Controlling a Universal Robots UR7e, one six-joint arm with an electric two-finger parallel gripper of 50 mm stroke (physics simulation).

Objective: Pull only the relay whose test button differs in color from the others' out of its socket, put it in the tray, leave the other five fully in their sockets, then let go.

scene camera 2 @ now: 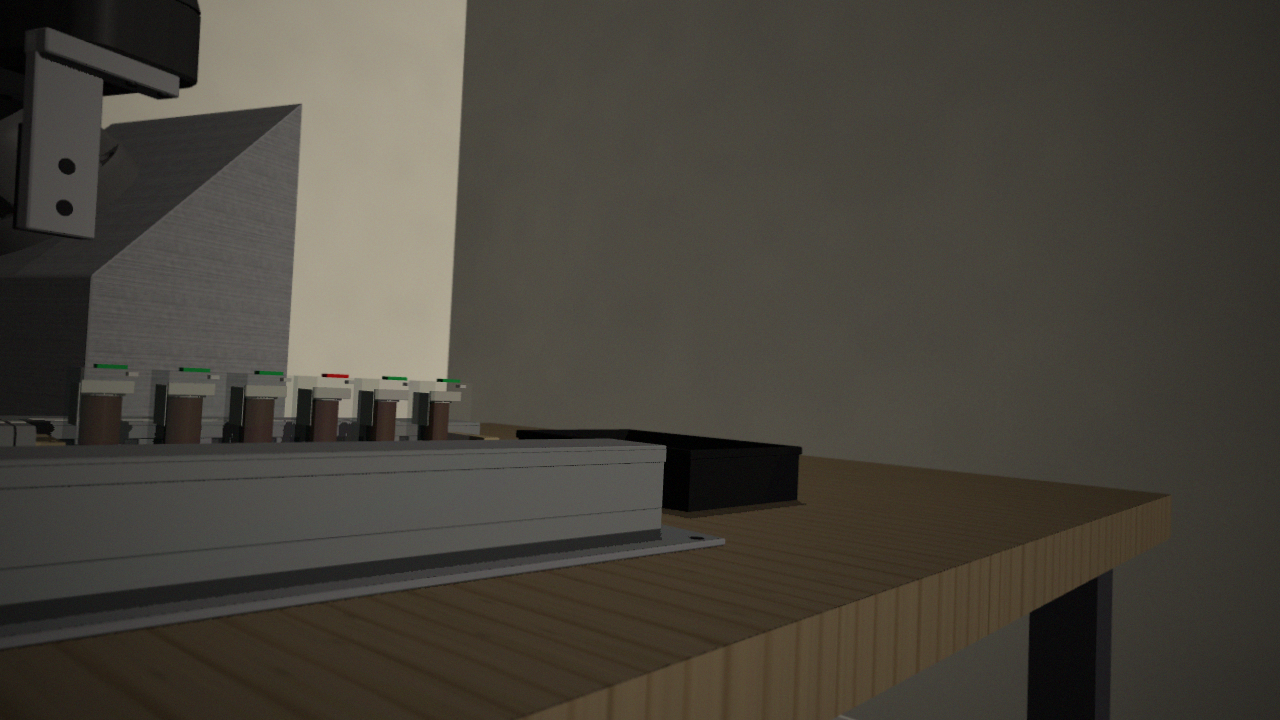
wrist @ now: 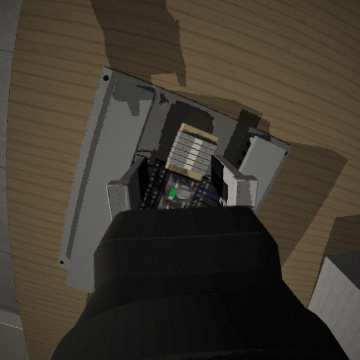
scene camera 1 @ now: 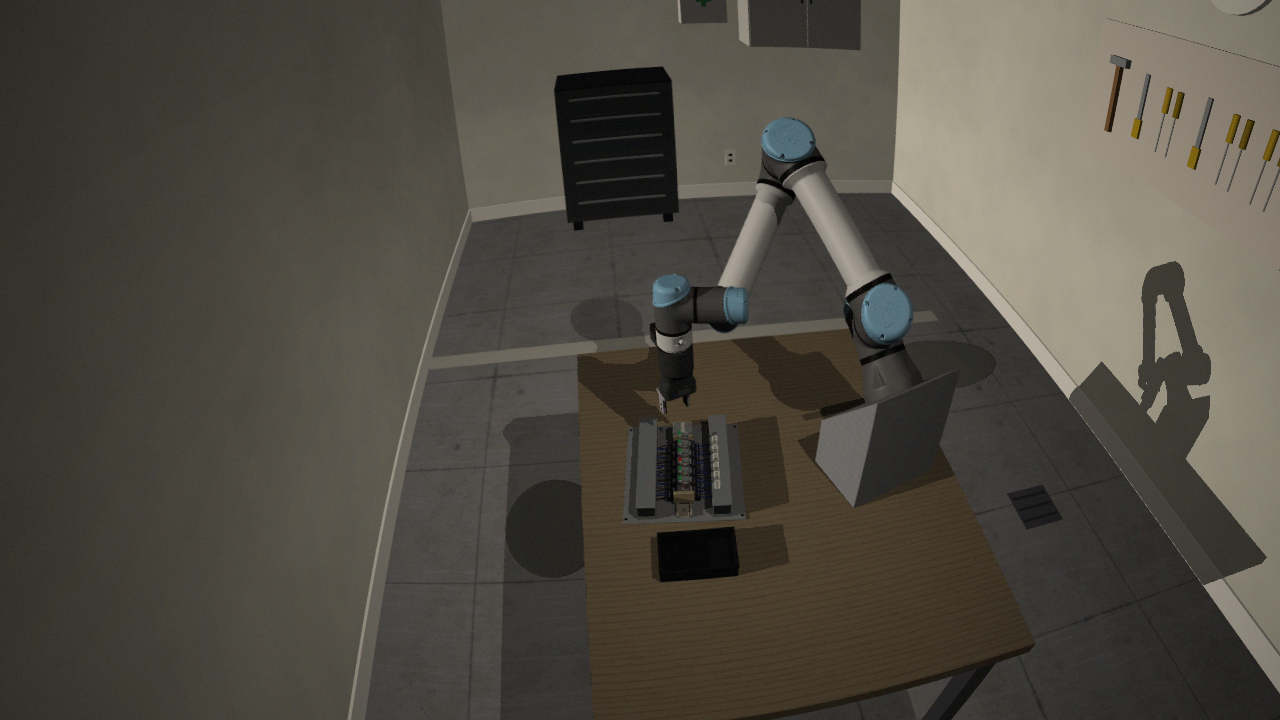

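Pixels of known places: gripper, between the fingertips: [scene camera 2: 0, 234] [wrist: 179, 169] [scene camera 1: 675, 407]; arm's base, origin of its link: [scene camera 1: 894, 392].
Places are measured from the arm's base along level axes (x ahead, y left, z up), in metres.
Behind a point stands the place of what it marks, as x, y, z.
Note:
The relay with the red test button [scene camera 1: 680, 460] @(0.497, -0.064, -0.131) [scene camera 2: 329, 392] @(0.501, -0.075, -0.138) stands upright in the row, fourth from the left in scene camera 2. The other five have green buttons; one green-button relay [wrist: 173, 192] @(0.477, -0.155, -0.130) shows in the wrist view. All six stand at about the same height in scene camera 2; their sockets are mostly hidden there. The black tray [scene camera 1: 698, 574] @(0.526, 0.228, -0.180) [scene camera 2: 742, 479] @(0.593, 0.155, -0.183) stands past the near end of the panel and looks empty. My gripper [scene camera 1: 674, 404] @(0.479, -0.193, -0.086) [wrist: 179, 169] @(0.479, -0.193, -0.086) is open and empty, pointing down, high above the panel's far end. In the wrist view its body hides most of the row.
Grey wiring ducts [scene camera 1: 646, 465] @(0.569, -0.094, -0.157) [scene camera 2: 358, 510] @(0.583, -0.118, -0.178) [wrist: 102, 170] @(0.560, -0.160, -0.157) flank the relay row on the base plate [scene camera 2: 693, 540] @(0.642, 0.017, -0.197) [wrist: 159, 125] @(0.503, -0.217, -0.197). A terminal block [wrist: 192, 151] @(0.461, -0.198, -0.153) sits at the row's far end. A slanted grey metal block [scene camera 1: 886, 443] @(0.082, 0.129, -0.021) [scene camera 2: 196, 295] @(0.155, 0.044, -0.074) stands on the right in scene camera 1.

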